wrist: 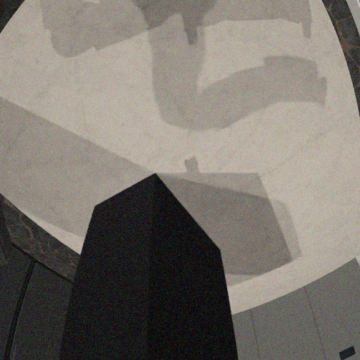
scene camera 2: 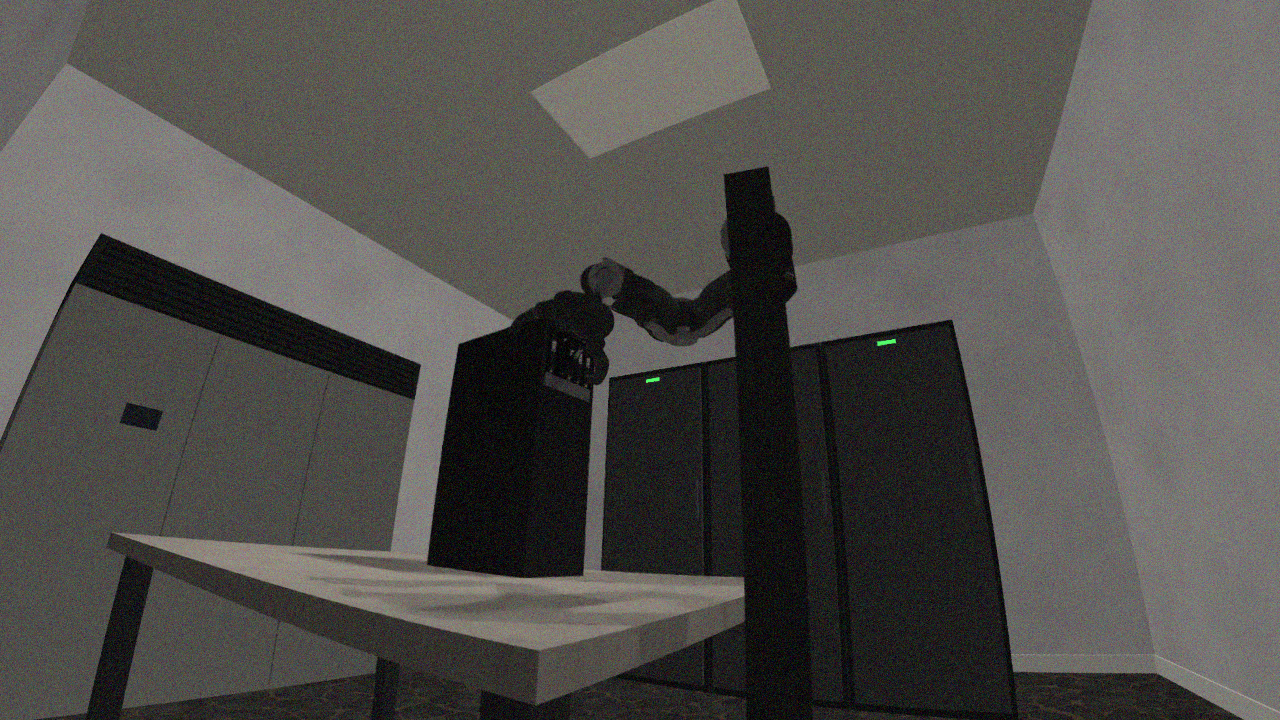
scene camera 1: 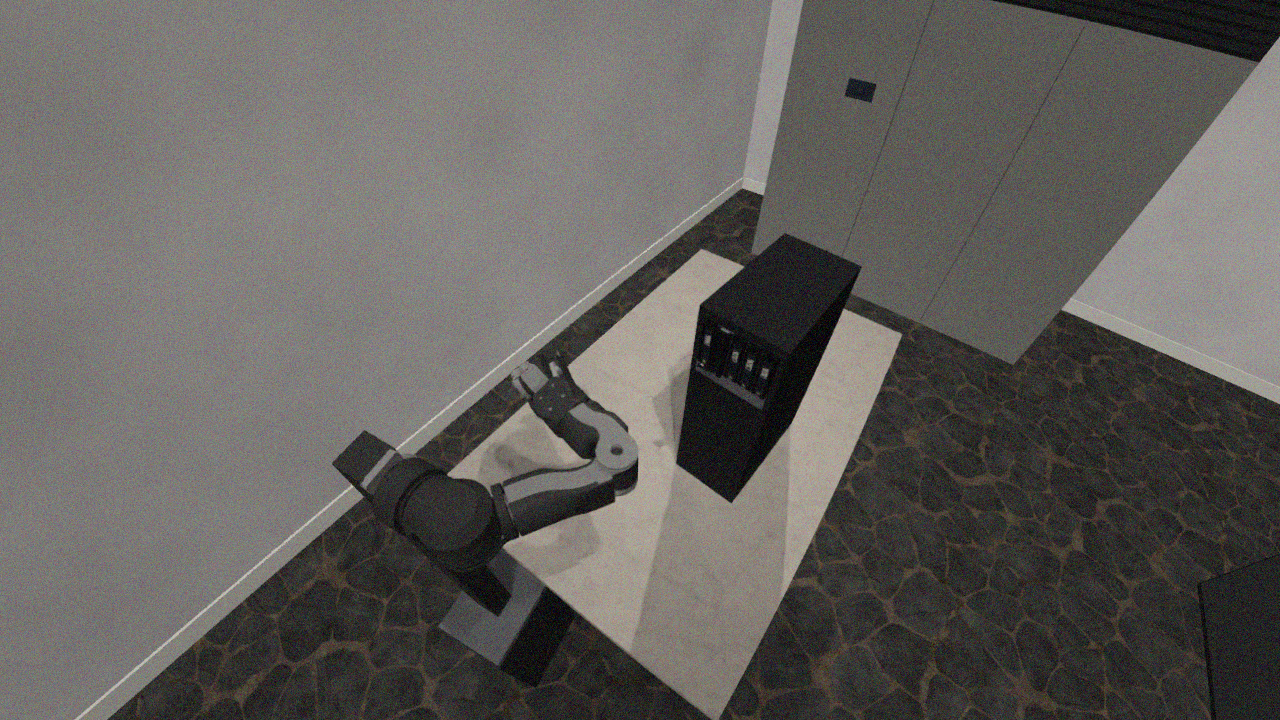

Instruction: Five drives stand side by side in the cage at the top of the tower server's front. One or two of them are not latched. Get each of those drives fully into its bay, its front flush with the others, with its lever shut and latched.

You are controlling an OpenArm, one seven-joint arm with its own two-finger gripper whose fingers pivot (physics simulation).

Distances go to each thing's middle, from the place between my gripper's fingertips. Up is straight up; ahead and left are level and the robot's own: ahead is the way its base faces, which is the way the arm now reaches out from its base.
The drive cage point(scene camera 1: 727, 383) is 300 mm to the right of my hand, 210 mm ahead of it and 100 mm above it. From my hand the other things lie so: black tower server point(scene camera 2: 511, 499): 320 mm to the right, 270 mm ahead, 80 mm below.
